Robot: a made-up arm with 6 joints.
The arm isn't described. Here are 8 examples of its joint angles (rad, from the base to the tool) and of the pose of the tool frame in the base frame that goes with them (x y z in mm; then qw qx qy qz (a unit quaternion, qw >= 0)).
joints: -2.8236 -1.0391 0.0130 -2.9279 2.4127 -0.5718
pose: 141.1 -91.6 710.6 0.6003 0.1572 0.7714 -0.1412
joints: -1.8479 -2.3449 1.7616 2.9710 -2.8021 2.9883
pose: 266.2 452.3 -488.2 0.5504 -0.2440 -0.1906 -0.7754
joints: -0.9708 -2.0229 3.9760 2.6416 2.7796 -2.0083
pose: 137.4 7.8 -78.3 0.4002 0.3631 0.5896 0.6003
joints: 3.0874 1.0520 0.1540 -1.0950 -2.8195 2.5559
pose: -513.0 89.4 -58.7 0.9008 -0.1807 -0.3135 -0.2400
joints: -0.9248 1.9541 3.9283 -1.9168 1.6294 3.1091
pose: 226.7 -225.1 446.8 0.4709 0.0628 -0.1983 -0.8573
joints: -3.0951 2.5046 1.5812 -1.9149 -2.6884 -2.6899
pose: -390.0 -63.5 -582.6 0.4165 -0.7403 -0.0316 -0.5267
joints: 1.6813 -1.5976 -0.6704 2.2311 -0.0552 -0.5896
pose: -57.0 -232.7 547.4 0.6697 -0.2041 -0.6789 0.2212
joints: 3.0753 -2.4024 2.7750 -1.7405 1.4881 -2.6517
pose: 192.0 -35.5 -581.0 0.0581 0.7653 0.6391 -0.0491
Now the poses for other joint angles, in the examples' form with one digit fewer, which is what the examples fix.
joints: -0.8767 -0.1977 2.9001 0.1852 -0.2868 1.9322
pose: -425 304 536 0.272 0.321 0.383 0.822
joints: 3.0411 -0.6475 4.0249 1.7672 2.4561 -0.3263
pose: 121 -39 37 0.698 -0.166 -0.427 -0.551
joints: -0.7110 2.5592 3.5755 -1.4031 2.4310 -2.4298
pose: 406 -379 115 0.274 0.170 0.637 -0.701
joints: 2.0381 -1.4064 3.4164 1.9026 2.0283 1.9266
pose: 59 -214 -193 0.049 -0.442 0.715 -0.539
